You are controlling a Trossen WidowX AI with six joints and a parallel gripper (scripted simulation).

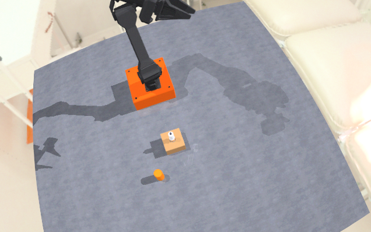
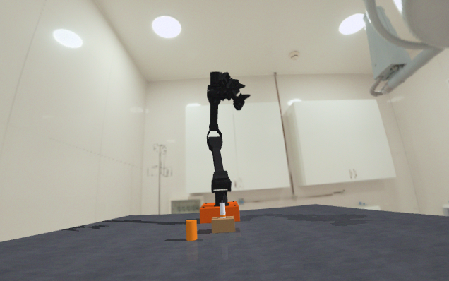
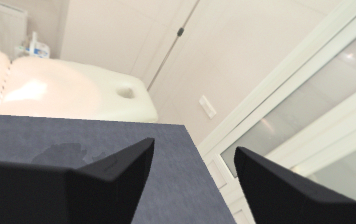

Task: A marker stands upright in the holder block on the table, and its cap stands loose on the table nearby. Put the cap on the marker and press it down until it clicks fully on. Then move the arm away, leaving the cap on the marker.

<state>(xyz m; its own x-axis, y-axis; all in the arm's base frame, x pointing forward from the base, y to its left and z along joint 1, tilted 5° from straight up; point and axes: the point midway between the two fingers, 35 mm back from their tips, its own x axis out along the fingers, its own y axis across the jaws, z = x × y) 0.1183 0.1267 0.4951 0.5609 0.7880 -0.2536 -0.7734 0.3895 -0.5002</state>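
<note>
My gripper tip is 19 cm short of the orange cap, 21 cm to the left of it and 52 cm above it. From my gripper tip the other things lie so: tan holder block (7 cm ahead, 13 cm to the right, 52 cm below); then white marker (7 cm ahead, 13 cm to the right, 47 cm below).
</note>
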